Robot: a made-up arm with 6 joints.
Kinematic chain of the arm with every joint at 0, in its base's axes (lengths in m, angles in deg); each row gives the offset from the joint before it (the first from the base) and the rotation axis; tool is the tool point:
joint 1: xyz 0 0 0.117 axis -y
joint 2: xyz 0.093 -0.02 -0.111 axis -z
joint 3: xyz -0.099 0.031 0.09 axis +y
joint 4: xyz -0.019 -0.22 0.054 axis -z
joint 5: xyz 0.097 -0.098 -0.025 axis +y
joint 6: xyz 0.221 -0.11 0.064 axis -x
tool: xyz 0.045 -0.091 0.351
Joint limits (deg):
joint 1: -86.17..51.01
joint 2: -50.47..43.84
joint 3: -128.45..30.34
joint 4: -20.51..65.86
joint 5: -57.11..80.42
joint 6: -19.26..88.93
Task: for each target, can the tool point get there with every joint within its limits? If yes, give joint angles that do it. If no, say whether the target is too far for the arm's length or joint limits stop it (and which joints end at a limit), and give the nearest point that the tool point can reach.
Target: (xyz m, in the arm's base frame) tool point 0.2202 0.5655 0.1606
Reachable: no: joint limits stop it (at a limit: joint 1, joint 2, joint 3, joint 4) | nearest point 0.1738 0.3141 0.2814 | short by 0.283 m
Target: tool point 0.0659 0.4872 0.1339
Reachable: no: joint limits stop it (at a limit: joint 1, joint 2, joint 3, joint 4, joint 6) | nearest point 0.0854 0.3158 0.2719 | short by 0.221 m
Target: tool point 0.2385 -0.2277 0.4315
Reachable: yes | joints -65.24 -17.39 -81.87 7.00 -5.40 78.01
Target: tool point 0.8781 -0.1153 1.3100
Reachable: no: too far | nearest point 0.5150 -0.1715 0.7921 | short by 0.635 m
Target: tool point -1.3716 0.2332 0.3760
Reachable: no: too far | nearest point -0.7508 0.0342 0.2588 | short by 0.662 m
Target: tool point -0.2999 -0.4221 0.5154
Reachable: yes | joints 39.86 -23.47 0.04 30.45 -44.63 18.20
